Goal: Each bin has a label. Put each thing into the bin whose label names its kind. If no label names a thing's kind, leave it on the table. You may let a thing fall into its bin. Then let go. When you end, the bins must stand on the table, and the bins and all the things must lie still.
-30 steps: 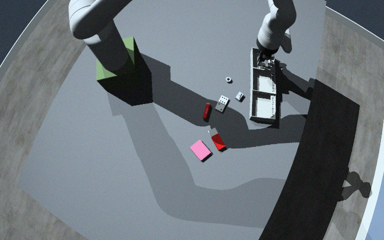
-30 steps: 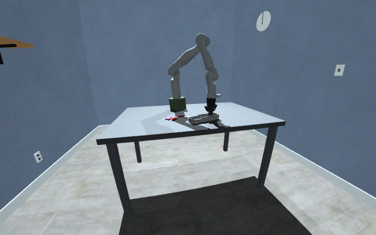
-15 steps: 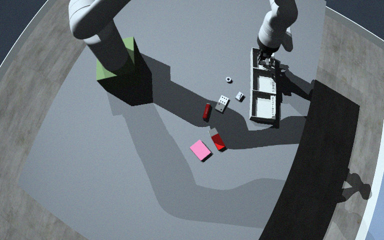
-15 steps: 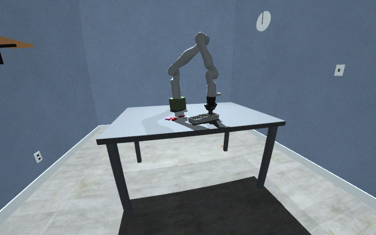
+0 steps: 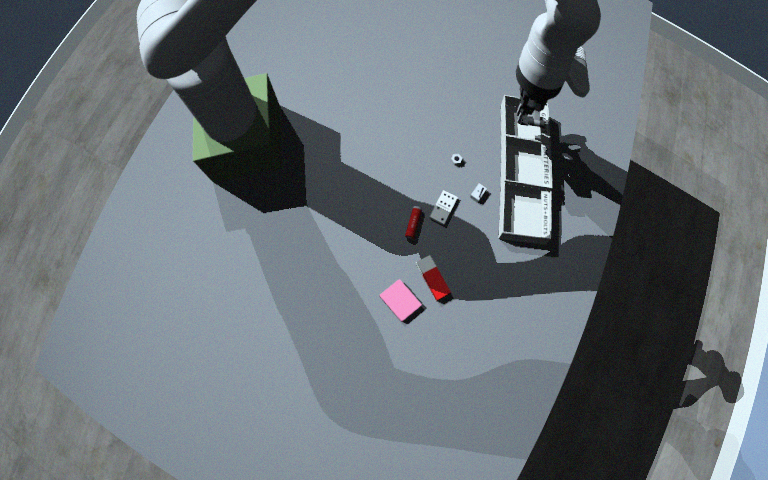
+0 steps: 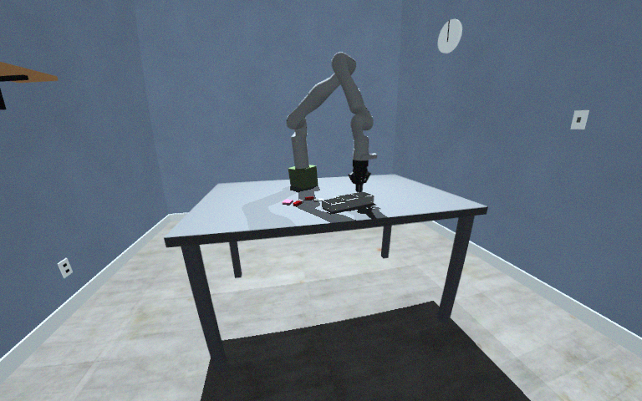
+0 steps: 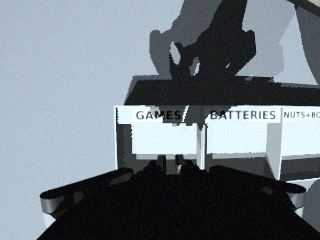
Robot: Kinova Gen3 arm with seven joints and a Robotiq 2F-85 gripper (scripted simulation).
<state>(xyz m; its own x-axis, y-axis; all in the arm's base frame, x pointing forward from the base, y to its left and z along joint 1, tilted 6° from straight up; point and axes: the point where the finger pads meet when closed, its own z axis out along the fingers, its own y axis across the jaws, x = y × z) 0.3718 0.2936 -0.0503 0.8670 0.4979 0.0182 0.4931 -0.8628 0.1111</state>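
Right now my hand is 120 mm to the left of the nut, 70 mm above it and 60 mm past it. Also, from my hand: white domino (200 mm to the right, 60 mm below, 30 mm behind); then red battery (250 mm to the right, 60 mm below, 60 mm behind); then bin row (60 mm to the right, 50 mm below, 40 mm ahead).
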